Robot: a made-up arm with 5 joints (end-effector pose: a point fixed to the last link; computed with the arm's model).
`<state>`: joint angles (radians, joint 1 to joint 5).
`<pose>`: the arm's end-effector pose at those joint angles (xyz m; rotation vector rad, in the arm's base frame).
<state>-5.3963 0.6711 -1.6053 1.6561 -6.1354</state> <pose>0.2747 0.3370 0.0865 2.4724 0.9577 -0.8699</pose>
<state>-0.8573 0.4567 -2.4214 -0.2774 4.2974</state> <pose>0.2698 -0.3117 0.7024 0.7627 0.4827 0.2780</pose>
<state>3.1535 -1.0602 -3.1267 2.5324 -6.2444</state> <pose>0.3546 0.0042 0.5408 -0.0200 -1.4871 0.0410</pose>
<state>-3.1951 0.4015 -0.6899 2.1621 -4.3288</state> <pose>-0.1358 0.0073 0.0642 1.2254 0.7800 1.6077</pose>
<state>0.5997 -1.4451 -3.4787 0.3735 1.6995</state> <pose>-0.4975 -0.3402 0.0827 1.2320 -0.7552 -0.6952</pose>
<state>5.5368 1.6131 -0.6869 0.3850 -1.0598</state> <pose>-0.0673 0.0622 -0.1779 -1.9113 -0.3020 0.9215</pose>
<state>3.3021 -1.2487 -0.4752 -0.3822 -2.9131</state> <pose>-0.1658 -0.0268 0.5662 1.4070 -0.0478 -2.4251</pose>
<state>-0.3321 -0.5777 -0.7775 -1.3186 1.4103</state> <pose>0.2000 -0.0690 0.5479 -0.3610 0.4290 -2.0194</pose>
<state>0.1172 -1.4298 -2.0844 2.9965 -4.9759</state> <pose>-0.2380 -0.0280 0.4950 -2.2780 1.5419 -0.5513</pose>
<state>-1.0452 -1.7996 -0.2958 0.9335 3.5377</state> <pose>0.0828 -0.1428 0.4627 1.3224 1.5058 -0.4196</pose>
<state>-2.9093 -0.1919 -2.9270 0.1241 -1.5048</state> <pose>0.1297 0.0307 0.8555 0.1200 -0.1015 -1.2701</pose>
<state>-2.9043 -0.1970 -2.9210 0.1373 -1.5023</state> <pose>0.1286 0.0311 0.8565 0.1315 -0.1110 -1.2621</pose>
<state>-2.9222 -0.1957 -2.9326 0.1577 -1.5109</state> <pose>0.1308 0.0292 0.8565 0.1396 -0.1190 -1.2882</pose>
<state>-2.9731 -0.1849 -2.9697 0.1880 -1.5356</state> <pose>0.1375 0.0234 0.8549 0.1425 -0.1247 -1.3634</pose>
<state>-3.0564 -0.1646 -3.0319 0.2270 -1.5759</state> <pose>0.1480 0.0126 0.8513 0.1396 -0.1275 -1.4867</pose>
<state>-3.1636 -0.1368 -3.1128 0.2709 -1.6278</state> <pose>0.1600 -0.0035 0.8455 0.1316 -0.1271 -1.6458</pose>
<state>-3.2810 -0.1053 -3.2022 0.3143 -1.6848</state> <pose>0.1709 -0.0240 0.8376 0.1195 -0.1225 -1.8204</pose>
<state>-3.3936 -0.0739 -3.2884 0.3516 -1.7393</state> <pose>0.1784 -0.0459 0.8288 0.1051 -0.1143 -1.9880</pose>
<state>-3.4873 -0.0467 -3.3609 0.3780 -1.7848</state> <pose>0.1823 -0.0657 0.8203 0.0898 -0.1025 -2.1279</pose>
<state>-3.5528 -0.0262 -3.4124 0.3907 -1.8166</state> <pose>0.1838 -0.0801 0.8136 0.0751 -0.0887 -2.2259</pose>
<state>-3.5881 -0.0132 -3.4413 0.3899 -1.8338</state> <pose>0.1842 -0.0882 0.8093 0.0618 -0.0743 -2.2789</pose>
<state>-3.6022 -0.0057 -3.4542 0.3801 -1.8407</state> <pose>0.1844 -0.0915 0.8070 0.0496 -0.0601 -2.3004</pose>
